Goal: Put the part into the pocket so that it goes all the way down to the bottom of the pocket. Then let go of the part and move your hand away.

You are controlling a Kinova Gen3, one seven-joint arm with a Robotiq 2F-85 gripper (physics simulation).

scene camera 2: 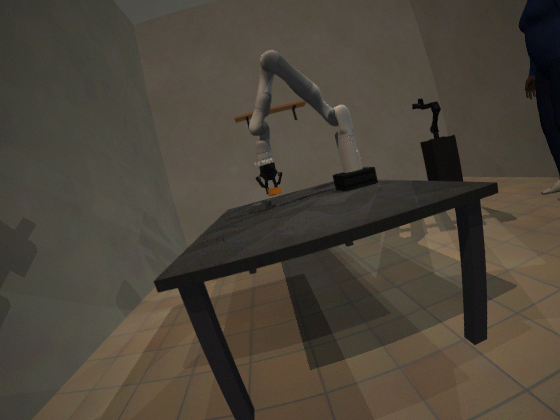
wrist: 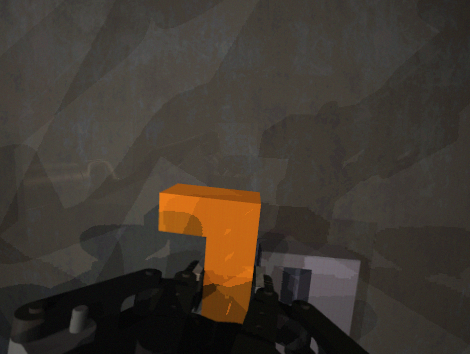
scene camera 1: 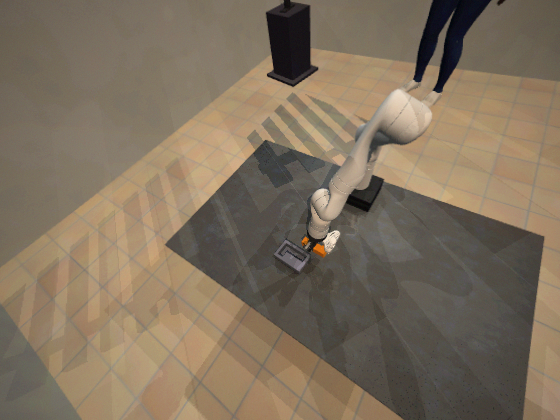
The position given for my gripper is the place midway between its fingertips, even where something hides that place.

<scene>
My gripper (wrist: 230, 273) holds an orange L-shaped block (wrist: 229, 218); nothing else touches it. I also see a grey pocket block (wrist: 326, 276).
</scene>
